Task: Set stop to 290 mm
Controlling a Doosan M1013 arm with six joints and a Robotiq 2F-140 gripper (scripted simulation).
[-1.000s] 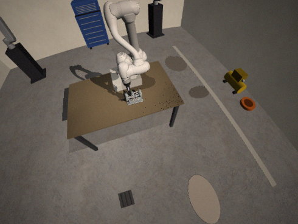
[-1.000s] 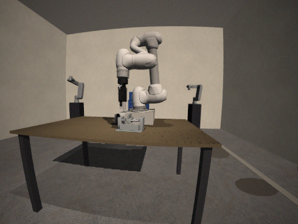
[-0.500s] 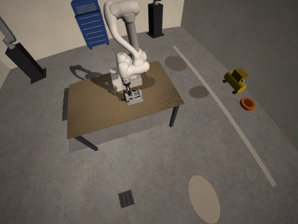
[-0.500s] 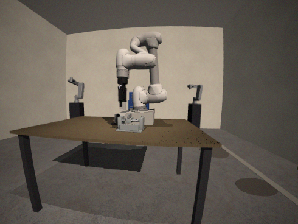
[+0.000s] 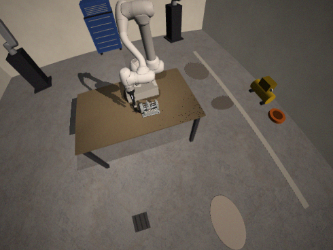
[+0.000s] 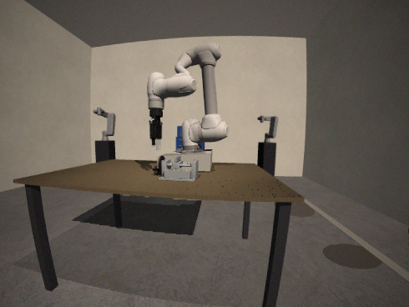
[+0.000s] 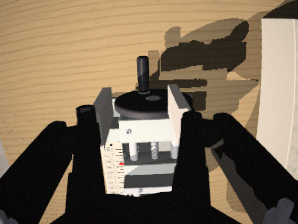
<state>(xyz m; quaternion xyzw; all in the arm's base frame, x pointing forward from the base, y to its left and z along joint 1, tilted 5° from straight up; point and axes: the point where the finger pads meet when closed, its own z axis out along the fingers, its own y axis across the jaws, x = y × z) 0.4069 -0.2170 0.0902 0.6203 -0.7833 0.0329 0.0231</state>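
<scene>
Now: hand 15 cm above the black handwheel handle. Round my hand: grey stop fixture (3 cm ahead, 13 cm to the left, 10 cm below).
</scene>
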